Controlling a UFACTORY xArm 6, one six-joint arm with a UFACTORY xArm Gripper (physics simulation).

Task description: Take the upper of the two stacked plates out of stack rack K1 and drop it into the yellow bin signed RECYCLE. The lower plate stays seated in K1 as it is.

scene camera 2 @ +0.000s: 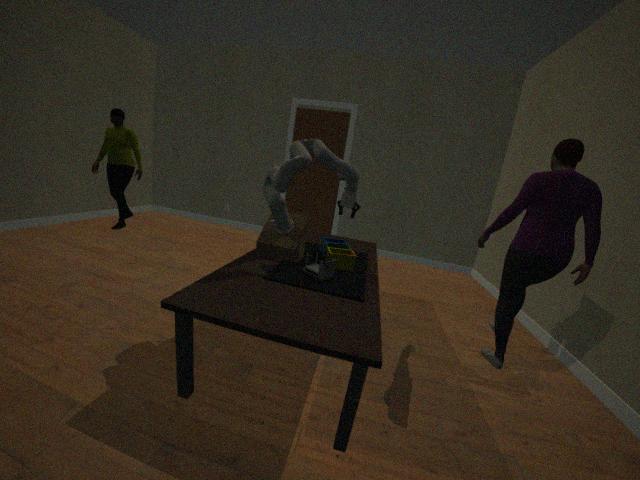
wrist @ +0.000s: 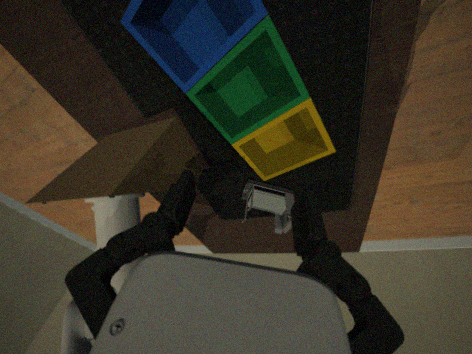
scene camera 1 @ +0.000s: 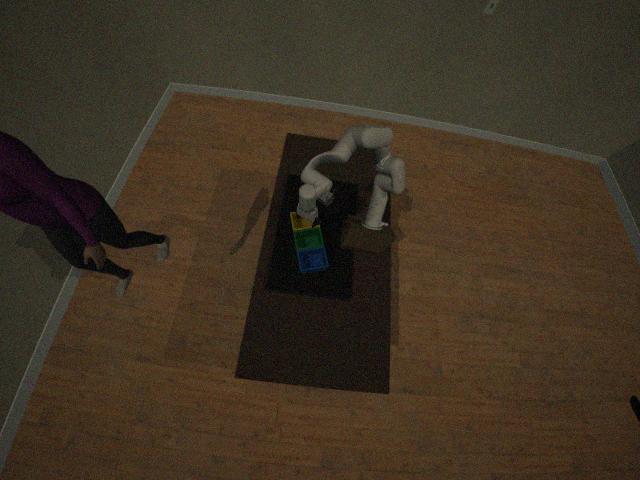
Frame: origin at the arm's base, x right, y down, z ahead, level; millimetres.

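Where they show: gripper, fingertip midpoint: [scene camera 2: 346,216] [wrist: 245,190] [scene camera 1: 306,221]; arm's base, origin of the base link: [scene camera 2: 284,226] [wrist: 117,195] [scene camera 1: 371,225].
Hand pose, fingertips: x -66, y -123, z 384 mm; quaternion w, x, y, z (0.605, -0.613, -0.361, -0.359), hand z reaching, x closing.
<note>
Each offset is from my fingertips to the top centre of the thing. "spot": to the spot under its first point. Level surfaces: height alone.
My gripper [scene camera 2: 347,209] [wrist: 245,190] is open and empty, high above the table; its fingers point down in the scene camera 2 view. The yellow bin {spot: dx +133, dy +302, dz +55 mm} [scene camera 1: 298,222] [scene camera 2: 345,262] [wrist: 280,162] stands at the end of a row of three bins; its sign cannot be read. A small light grey piece {dx +354, dy +269, dz -87 mm} [scene camera 1: 326,195] [scene camera 2: 313,268] [wrist: 267,201], seemingly the stack rack K1 with its plates, sits beside the yellow bin, well below the fingers. The two plates cannot be told apart. In the wrist view it shows between the fingertips, nearer the right one.
The green bin {dx -11, dy +208, dz -19 mm} [scene camera 1: 309,238] [wrist: 242,92] and the blue bin {spot: dx -114, dy +302, dz -60 mm} [scene camera 1: 313,259] [wrist: 200,37] continue the row. They stand on a black mat {dy +308 mm} [scene camera 1: 330,281] on the dark table {dy +321 mm} [scene camera 1: 320,341] [scene camera 2: 268,315]. A brown block [scene camera 1: 356,238] [wrist: 120,155] is at the arm's base. Two people stand away from the table.
</note>
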